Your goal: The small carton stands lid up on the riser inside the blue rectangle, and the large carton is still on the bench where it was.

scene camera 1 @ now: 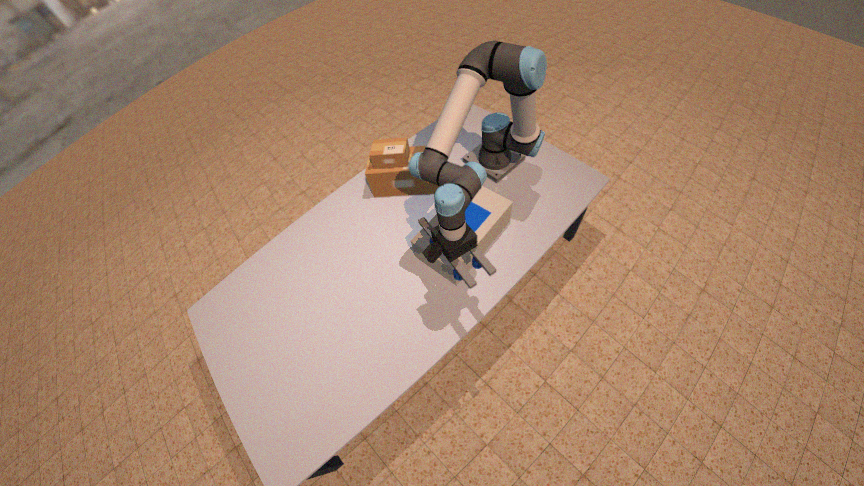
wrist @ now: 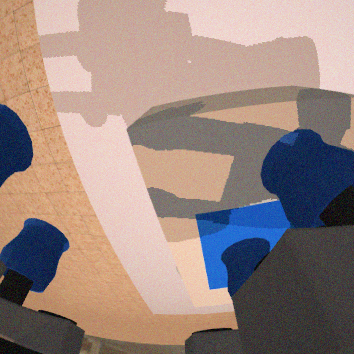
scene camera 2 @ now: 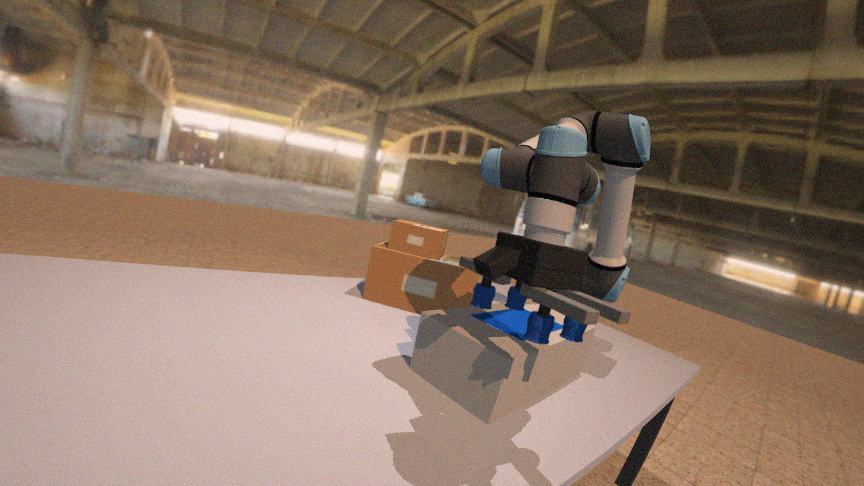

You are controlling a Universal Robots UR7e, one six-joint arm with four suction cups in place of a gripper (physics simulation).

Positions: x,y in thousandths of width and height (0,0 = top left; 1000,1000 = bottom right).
A large carton shows in scene camera 1 (445,376) and in scene camera 2 (457,573); in the wrist view it is out of frame. A small carton shows in scene camera 1 (446,316) and in scene camera 2 (486,493); in the wrist view it is out of frame.
